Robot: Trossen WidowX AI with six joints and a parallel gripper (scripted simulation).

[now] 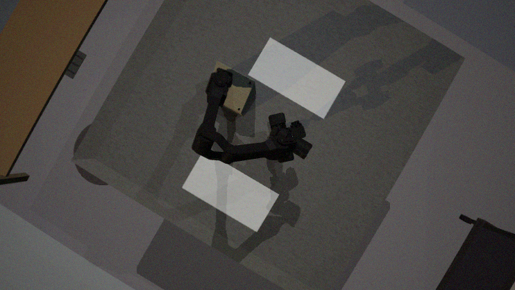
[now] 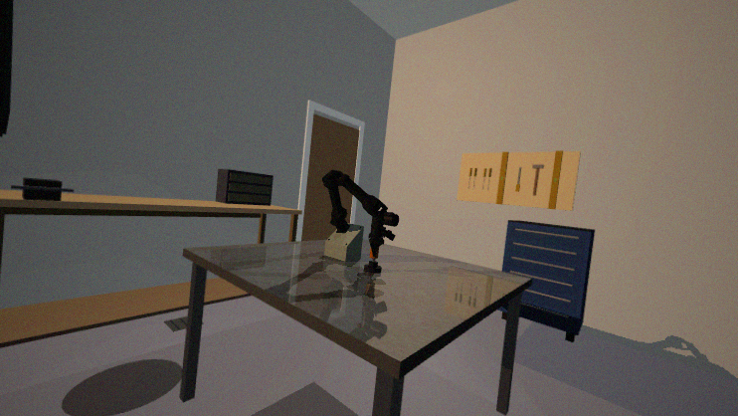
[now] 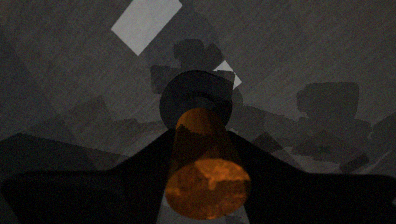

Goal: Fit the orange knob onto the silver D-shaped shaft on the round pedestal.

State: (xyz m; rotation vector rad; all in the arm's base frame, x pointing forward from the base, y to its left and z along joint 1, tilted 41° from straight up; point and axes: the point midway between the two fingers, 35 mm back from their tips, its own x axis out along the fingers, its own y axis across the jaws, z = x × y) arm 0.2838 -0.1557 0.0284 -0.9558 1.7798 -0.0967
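Right now my gripper tip is 30 mm below the orange knob. The rest, counted from my gripper tip: dark round pedestal 40 mm below.
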